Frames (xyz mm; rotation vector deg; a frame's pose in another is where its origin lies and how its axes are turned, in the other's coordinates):
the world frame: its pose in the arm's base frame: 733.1 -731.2 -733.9 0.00 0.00 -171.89
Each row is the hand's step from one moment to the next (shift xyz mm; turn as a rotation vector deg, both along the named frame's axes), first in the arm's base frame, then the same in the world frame.
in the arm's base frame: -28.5 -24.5 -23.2 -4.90 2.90 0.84
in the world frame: 31.7 20.2 -23.2 4.44 -3.56 0.84
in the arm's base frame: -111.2 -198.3 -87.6 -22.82 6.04 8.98
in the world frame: 138.1 180.6 -87.6 21.74 -9.20 8.98
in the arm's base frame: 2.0 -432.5 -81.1 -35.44 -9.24 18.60
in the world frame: 59.0 428.5 -81.1 36.39 4.15 18.60
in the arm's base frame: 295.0 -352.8 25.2 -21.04 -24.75 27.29
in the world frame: -242.3 390.9 25.2 24.32 21.53 27.29
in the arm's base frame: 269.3 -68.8 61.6 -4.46 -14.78 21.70
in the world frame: -256.9 106.1 61.6 6.50 14.00 21.70
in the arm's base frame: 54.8 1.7 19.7 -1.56 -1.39 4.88
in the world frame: -54.5 6.0 19.7 1.74 1.16 4.88
